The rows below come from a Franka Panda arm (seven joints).
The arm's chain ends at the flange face. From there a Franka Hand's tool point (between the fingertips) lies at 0.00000 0.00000 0.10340 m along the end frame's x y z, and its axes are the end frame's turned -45 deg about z.
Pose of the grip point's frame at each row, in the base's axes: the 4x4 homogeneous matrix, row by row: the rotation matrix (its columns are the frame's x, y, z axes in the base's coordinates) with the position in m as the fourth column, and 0 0 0 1 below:
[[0.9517, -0.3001, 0.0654, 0.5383], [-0.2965, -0.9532, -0.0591, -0.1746], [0.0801, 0.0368, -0.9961, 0.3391], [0, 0, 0, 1]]
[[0.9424, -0.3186, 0.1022, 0.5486], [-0.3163, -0.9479, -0.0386, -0.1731], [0.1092, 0.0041, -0.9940, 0.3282], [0, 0, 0, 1]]
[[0.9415, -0.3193, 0.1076, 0.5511], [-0.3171, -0.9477, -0.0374, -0.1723], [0.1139, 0.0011, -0.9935, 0.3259], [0, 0, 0, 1]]
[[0.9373, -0.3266, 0.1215, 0.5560], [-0.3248, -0.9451, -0.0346, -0.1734], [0.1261, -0.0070, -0.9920, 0.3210], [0, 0, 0, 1]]
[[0.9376, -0.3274, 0.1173, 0.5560], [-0.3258, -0.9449, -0.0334, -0.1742], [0.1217, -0.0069, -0.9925, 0.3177], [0, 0, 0, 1]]
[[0.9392, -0.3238, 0.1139, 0.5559], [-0.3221, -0.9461, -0.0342, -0.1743], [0.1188, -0.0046, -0.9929, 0.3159], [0, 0, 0, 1]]
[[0.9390, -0.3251, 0.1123, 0.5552], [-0.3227, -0.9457, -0.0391, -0.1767], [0.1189, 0.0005, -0.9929, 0.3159], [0, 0, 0, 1]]
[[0.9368, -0.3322, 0.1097, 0.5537], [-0.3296, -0.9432, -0.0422, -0.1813], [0.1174, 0.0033, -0.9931, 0.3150], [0, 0, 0, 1]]
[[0.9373, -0.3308, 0.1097, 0.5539], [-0.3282, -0.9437, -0.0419, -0.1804], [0.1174, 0.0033, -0.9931, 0.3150], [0, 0, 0, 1]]
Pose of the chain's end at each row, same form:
[[0.4608, -0.8852, 0.0654, 0.5315], [-0.8837, -0.4644, -0.0591, -0.1685], [0.0827, -0.0306, -0.9961, 0.4421], [0, 0, 0, 1]]
[[0.4411, -0.8917, 0.1022, 0.5380], [-0.8939, -0.4466, -0.0386, -0.1691], [0.0801, -0.0743, -0.9940, 0.4310], [0, 0, 0, 1]]
[[0.4400, -0.8915, 0.1076, 0.5400], [-0.8943, -0.4459, -0.0374, -0.1684], [0.0813, -0.0798, -0.9935, 0.4286], [0, 0, 0, 1]]
[[0.4318, -0.8937, 0.1215, 0.5434], [-0.8980, -0.4386, -0.0346, -0.1698], [0.0842, -0.0941, -0.9920, 0.4236], [0, 0, 0, 1]]
[[0.4315, -0.8945, 0.1173, 0.5439], [-0.8985, -0.4378, -0.0334, -0.1707], [0.0812, -0.0909, -0.9925, 0.4203], [0, 0, 0, 1]]
[[0.4352, -0.8931, 0.1139, 0.5441], [-0.8968, -0.4412, -0.0342, -0.1708], [0.0808, -0.0873, -0.9929, 0.4186], [0, 0, 0, 1]]
[[0.4341, -0.8939, 0.1123, 0.5436], [-0.8969, -0.4405, -0.0391, -0.1727], [0.0844, -0.0837, -0.9929, 0.4186], [0, 0, 0, 1]]
[[0.4275, -0.8973, 0.1097, 0.5424], [-0.9000, -0.4339, -0.0422, -0.1769], [0.0853, -0.0807, -0.9931, 0.4177], [0, 0, 0, 1]]
[[0.4289, -0.8967, 0.1097, 0.5426], [-0.8994, -0.4352, -0.0419, -0.1761], [0.0853, -0.0807, -0.9931, 0.4177], [0, 0, 0, 1]]

